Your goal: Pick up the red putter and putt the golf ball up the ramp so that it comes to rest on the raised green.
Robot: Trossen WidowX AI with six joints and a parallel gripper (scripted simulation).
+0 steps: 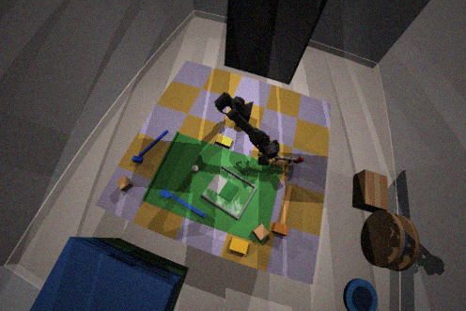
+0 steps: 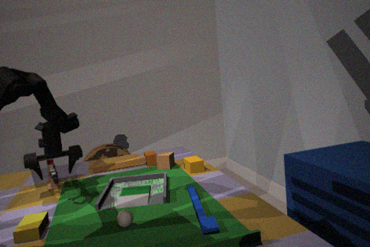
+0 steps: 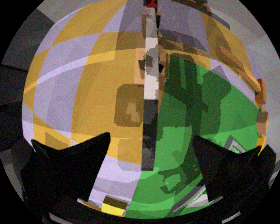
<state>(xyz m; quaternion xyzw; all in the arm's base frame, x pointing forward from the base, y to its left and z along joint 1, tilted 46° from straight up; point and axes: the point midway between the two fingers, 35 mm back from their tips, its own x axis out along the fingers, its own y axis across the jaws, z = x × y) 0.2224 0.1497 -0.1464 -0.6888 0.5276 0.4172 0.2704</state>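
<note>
The yellow block lies 20 mm behind my gripper tip, 280 mm to the right of it and 50 mm below it. Also, from my gripper tip: red putter 40 mm behind, 110 mm to the left, 10 mm below; white golf ball 230 mm ahead, 360 mm to the right, 40 mm below.
</note>
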